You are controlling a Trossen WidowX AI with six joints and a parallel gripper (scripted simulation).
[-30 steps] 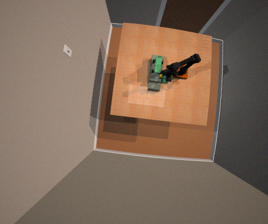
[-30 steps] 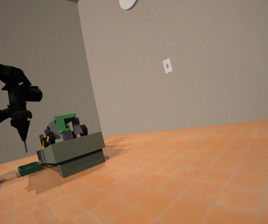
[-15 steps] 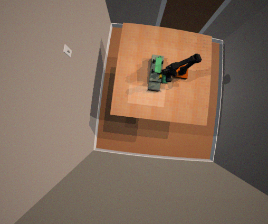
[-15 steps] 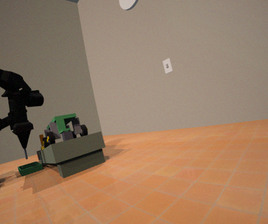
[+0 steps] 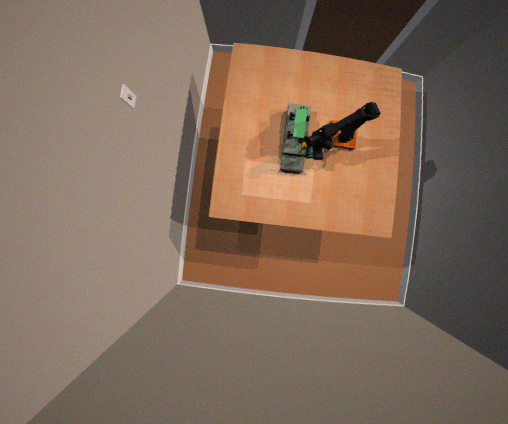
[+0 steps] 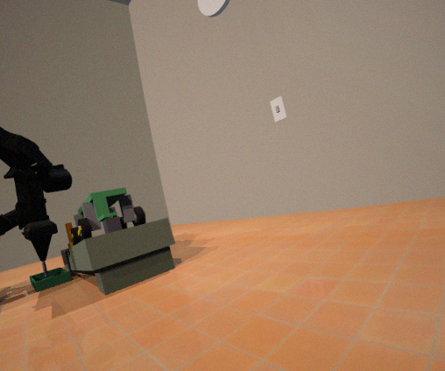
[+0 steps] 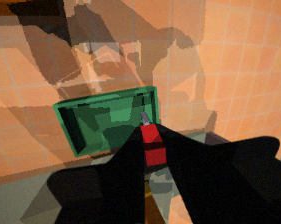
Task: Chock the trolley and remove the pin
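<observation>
The green tray is 60 mm below my gripper tip and 30 mm to the right of it. Also, from my gripper tip: grey ramp 140 mm to the right, 120 mm ahead; then yellow chock 70 mm ahead, 40 mm to the right, 30 mm above; then red-headed stop pin right at my gripper tip.
</observation>
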